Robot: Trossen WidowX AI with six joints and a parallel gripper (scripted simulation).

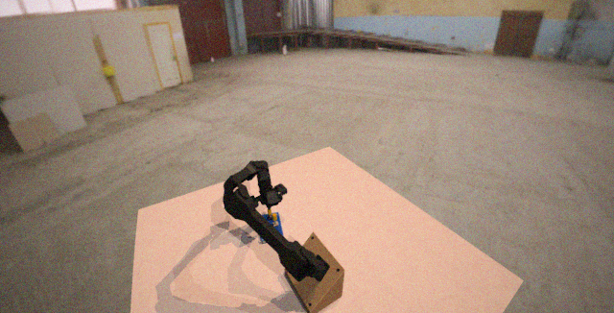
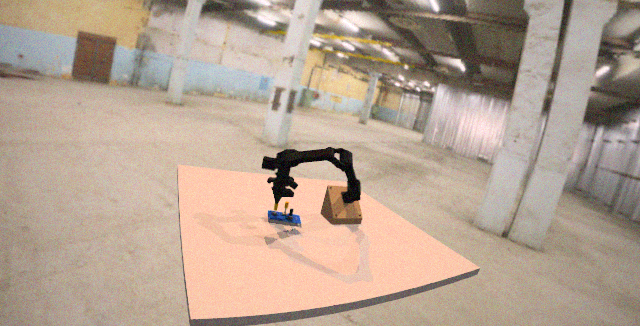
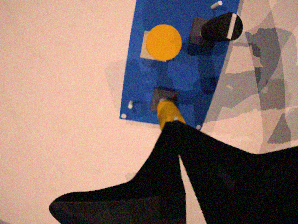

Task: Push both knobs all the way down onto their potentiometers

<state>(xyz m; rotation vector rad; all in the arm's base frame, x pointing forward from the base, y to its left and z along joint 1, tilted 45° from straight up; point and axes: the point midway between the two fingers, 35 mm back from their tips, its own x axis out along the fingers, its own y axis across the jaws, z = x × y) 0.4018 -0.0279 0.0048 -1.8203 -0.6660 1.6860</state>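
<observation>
Now: the black knob 6 cm behind my gripper tip, 5 cm to the left of it and 2 cm below it.
</observation>
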